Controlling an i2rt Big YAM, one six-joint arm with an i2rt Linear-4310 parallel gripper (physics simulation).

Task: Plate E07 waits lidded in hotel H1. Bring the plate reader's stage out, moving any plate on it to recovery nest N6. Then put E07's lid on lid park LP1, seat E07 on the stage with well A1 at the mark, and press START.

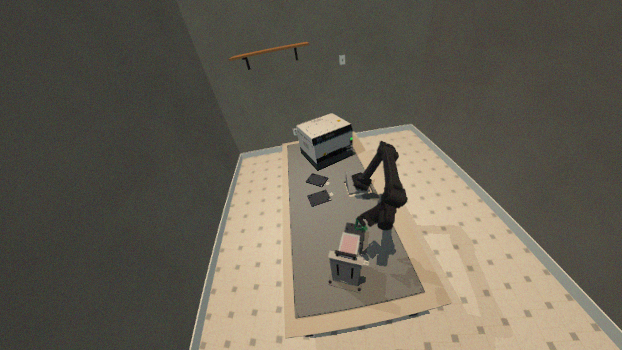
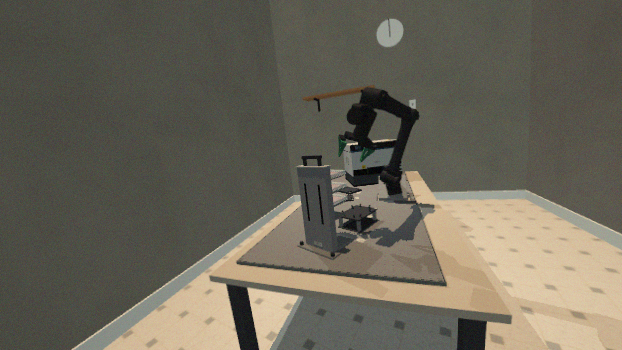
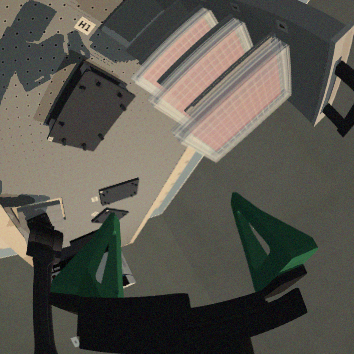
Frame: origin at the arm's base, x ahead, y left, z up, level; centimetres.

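Seen in the pictures: gripper, between the fingertips: (image 1: 361, 225) (image 2: 349, 159) (image 3: 173, 207); arm's base, origin of its link: (image 1: 358, 181) (image 2: 393, 186) (image 3: 42, 230).
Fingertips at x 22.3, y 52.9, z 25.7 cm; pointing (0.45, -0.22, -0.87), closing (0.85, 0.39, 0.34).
Note:
Offsets run from my fingertips to a thing's middle. "pt": to the spot under its first point.
Hotel H1 {dx +10.8, dy +9.7, dz -14.3 cm} (image 1: 346, 272) (image 2: 316, 215) (image 3: 310, 65) is a grey upright rack at the near end of the bench. It holds three pink plates, one above another; the top plate {dx +8.7, dy +6.2, dz -4.3 cm} (image 1: 349, 243) (image 3: 240, 102) has a clear rim. I cannot read which is E07. The plate reader {dx -10.6, dy -107.2, dz -15.7 cm} (image 1: 325, 145) (image 2: 372, 162) is a white box with a dark base at the far end; no stage shows outside it. My gripper (image 1: 361, 225) (image 2: 352, 156) (image 3: 173, 207) is open and empty, high above the bench on the reader side of the hotel. Labels for N6 and LP1 are not readable.
A black raised platform with pins {dx -0.9, dy -10.0, dz -28.6 cm} (image 2: 357, 213) (image 3: 90, 110) stands beside the hotel. Two low dark pads, one {dx +8.0, dy -72.7, dz -31.5 cm} (image 1: 317, 179) nearer the reader and one {dx +11.5, dy -52.0, dz -31.4 cm} (image 1: 319, 198) nearer the hotel, lie mid-bench. The hotel's black top handle {pt dx +12.2, dy +14.1, dz +3.3 cm} (image 2: 312, 157) sticks up. My arm's base stands at the bench's right side.

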